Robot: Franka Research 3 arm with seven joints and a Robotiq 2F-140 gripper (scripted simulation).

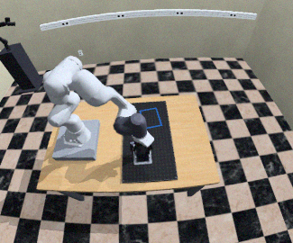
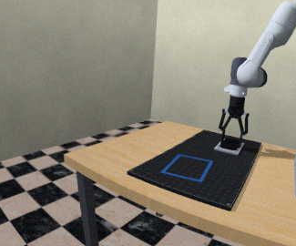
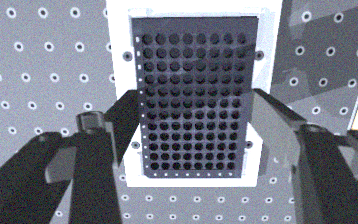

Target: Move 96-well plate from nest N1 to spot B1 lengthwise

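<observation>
Right now the 96-well plate is 2 cm below my hand. From my hand the other things lie so: white plate nest (3 cm below).
</observation>
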